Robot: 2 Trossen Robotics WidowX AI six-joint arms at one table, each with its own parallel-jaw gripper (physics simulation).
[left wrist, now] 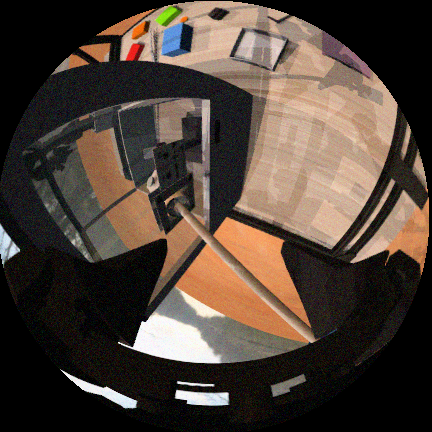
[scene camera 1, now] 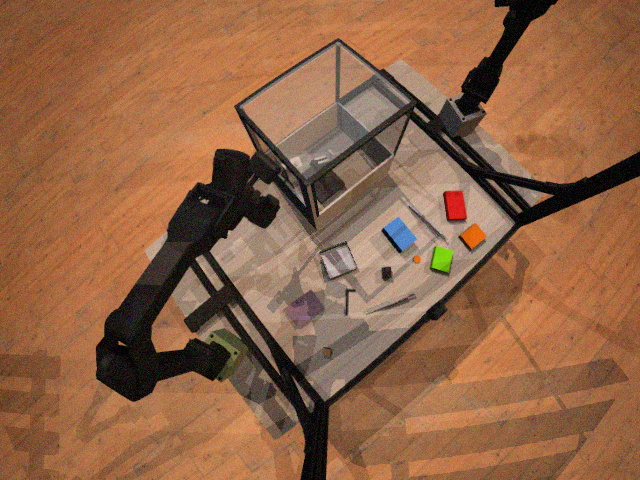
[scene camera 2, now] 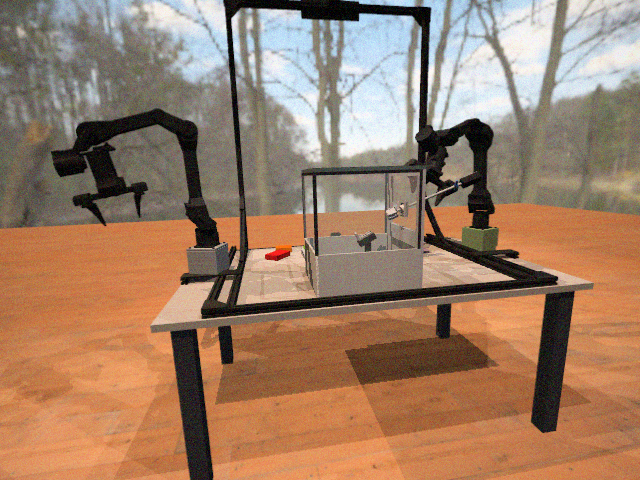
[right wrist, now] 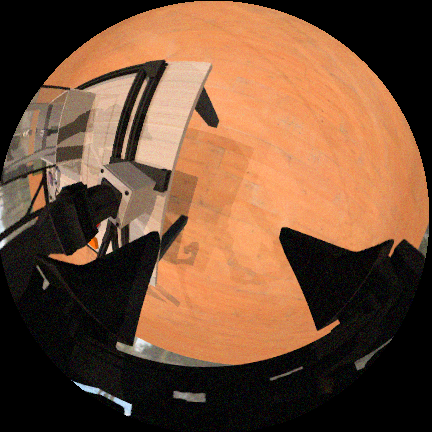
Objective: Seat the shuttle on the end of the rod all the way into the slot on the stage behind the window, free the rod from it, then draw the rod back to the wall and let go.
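Places are measured from the left arm's base along level axes (x right, y ahead, z up), in centimetres.
Pixels of known places: left gripper, between the fingertips: (left wrist: pixel 226 246) (scene camera 1: pixel 256 183); right gripper, between the fingertips: (left wrist: pixel 71 147) (scene camera 2: pixel 123 221) (right wrist: pixel 221 235); left arm's base, origin of its link: (scene camera 1: pixel 216 356) (scene camera 2: pixel 480 227); right arm's base, origin of its link: (scene camera 1: pixel 467 105) (scene camera 2: pixel 207 245) (right wrist: pixel 108 197).
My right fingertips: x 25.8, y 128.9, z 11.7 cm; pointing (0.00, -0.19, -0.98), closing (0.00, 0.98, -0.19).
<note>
Ahead of a thing's pixels: the offset from my right fingertips to its middle. "spot": to the spot under its first point.
The tan rod @[dz +5.5, dx -39.3, dy -89.8 cm] (left wrist: pixel 240 267) (scene camera 2: pixel 439 192) slants through a port in the side wall of the glass case @[spot: dz +13.6, dx -41.1, dy -60.8 cm] (scene camera 1: pixel 288 73) (scene camera 2: pixel 361 169), its dark handle @[dz +8.9, dx -42.7, dy -98.1 cm] (scene camera 2: pixel 470 179) outside. Small pale parts (scene camera 2: pixel 397 211) sit at its inner end; the shuttle's outline among them is unclear. A grey angled block (scene camera 2: pixel 365 237), apparently the stage, stands lower and apart from them. Whether the slot is filled cannot be told. My left gripper (left wrist: pixel 226 246) is open outside this wall; the rod crosses the view between its fingers and runs behind the right-hand finger. My right gripper (right wrist: pixel 221 235) (scene camera 2: pixel 122 220) is open and empty, far from the case.
Before the case lie a blue block @[dz -19.4, dx +0.6, dy -71.5 cm] (scene camera 1: pixel 399 234) (left wrist: pixel 176 40), red block @[dz -20.4, dx +12.3, dy -52.7 cm] (scene camera 1: pixel 454 205) (scene camera 2: pixel 277 254), orange block @[dz -20.4, dx +21.7, dy -59.3 cm] (scene camera 1: pixel 473 236), green block @[dz -20.4, dx +16.0, dy -71.2 cm] (scene camera 1: pixel 442 259), a shallow tray @[dz -20.4, dx -11.7, dy -87.6 cm] (scene camera 1: pixel 351 269), a purple piece @[dz -20.7, dx -12.8, dy -105.4 cm] (scene camera 1: pixel 305 308) and a black cube @[dz -20.1, dx +2.9, dy -83.5 cm] (scene camera 1: pixel 386 272). Dark frame rails edge the table.
</note>
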